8 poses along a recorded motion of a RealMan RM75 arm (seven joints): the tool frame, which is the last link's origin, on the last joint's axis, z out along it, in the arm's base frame.
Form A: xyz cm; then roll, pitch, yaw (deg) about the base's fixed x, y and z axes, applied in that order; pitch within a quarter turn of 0, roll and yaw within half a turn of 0.
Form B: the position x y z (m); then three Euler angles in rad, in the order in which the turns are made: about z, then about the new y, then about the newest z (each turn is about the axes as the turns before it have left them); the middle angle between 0 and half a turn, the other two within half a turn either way. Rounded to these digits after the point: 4 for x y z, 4 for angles.
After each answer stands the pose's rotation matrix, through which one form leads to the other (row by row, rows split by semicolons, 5 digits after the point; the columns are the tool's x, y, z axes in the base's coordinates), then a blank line. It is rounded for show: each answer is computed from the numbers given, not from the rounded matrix.
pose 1, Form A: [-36.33, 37.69, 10.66, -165.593, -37.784, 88.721]
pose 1, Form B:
[-0.3633, 0.3769, 0.1066, 1.9455, 2.4426, -2.8310]
0.01764 0.97171 -0.23550; 0.79013 0.13078 0.59882; 0.61269 -0.19664 -0.76547

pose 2, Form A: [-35.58, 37.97, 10.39, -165.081, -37.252, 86.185]
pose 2, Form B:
[-0.3558, 0.3797, 0.1039, 1.9188, 2.4483, -2.8152]
0.05296 0.97452 -0.21797; 0.79422 0.09120 0.60075; 0.60532 -0.20493 -0.76915

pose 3, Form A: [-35.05, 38.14, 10.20, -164.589, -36.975, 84.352]
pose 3, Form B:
[-0.3505, 0.3814, 0.1020, 1.9020, 2.4499, -2.8023]
0.07862 0.97509 -0.20739; 0.79502 0.06418 0.60318; 0.60147 -0.21230 -0.77017

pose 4, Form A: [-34.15, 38.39, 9.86, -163.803, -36.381, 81.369]
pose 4, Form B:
[-0.3415, 0.3839, 0.0986, 1.8755, 2.4546, -2.7797]
0.12082 0.97426 -0.19030; 0.79597 0.01947 0.60502; 0.59315 -0.22457 -0.77314

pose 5, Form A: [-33.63, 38.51, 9.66, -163.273, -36.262, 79.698]
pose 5, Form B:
[-0.3363, 0.3851, 0.0966, 1.8611, 2.4531, -2.7677]
0.14420 0.97269 -0.18187; 0.79332 -0.00378 0.60879; 0.59148 -0.23207 -0.77220

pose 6, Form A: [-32.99, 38.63, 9.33, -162.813, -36.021, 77.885]
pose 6, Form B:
[-0.3299, 0.3863, 0.0933, 1.8435, 2.4539, -2.7556]
0.16975 0.97054 -0.17100; 0.79079 -0.03060 0.61132; 0.58808 -0.23899 -0.77268

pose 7, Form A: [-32.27, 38.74, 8.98, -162.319, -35.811, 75.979]
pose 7, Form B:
[-0.3227, 0.3874, 0.0898, 1.8249, 2.4538, -2.7432]
0.19648 0.96743 -0.15961; 0.78679 -0.05842 0.61445; 0.58511 -0.24630 -0.77264

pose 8, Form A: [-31.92, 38.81, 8.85, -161.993, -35.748, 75.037]
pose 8, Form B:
[-0.3192, 0.3881, 0.0885, 1.8174, 2.4525, -2.7360]
0.20955 0.96540 -0.15520; 0.78408 -0.07107 0.61658; 0.58422 -0.25089 -0.77184

